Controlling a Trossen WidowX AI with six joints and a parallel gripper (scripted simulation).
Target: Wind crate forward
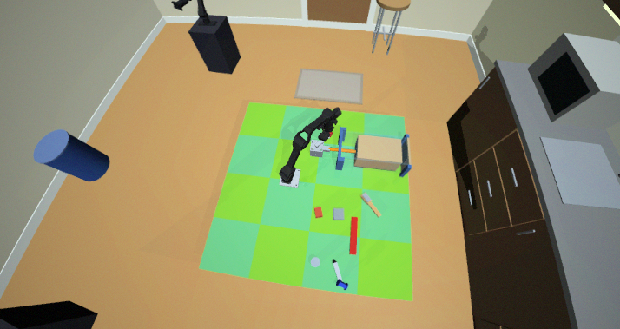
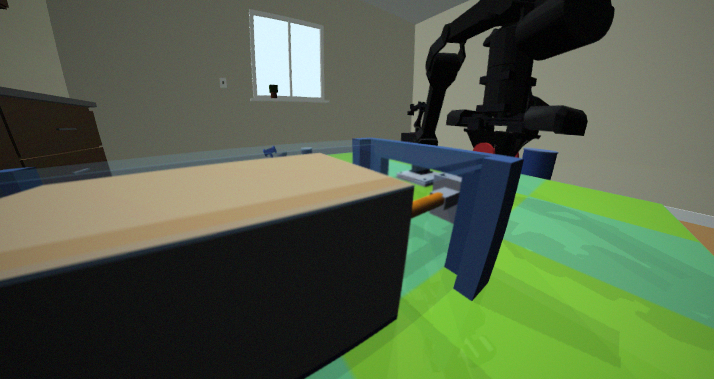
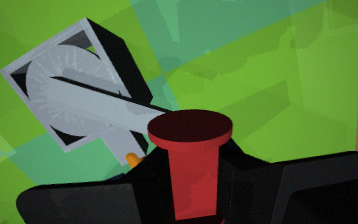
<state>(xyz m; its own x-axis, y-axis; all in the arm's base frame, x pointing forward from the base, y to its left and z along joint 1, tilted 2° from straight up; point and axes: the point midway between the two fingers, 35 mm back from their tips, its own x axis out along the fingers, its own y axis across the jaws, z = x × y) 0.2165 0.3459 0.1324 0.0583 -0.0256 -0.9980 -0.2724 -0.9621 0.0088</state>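
My gripper tip is now 80 mm past the grey winch, 90 mm to the left of it and 80 mm above it. Also, from my gripper tip: blue steel frame (100 mm ahead, 70 mm to the right, 10 mm below); red-knobbed crank handle (20 mm behind, 30 mm to the right, 10 mm below); red knob (20 mm above).
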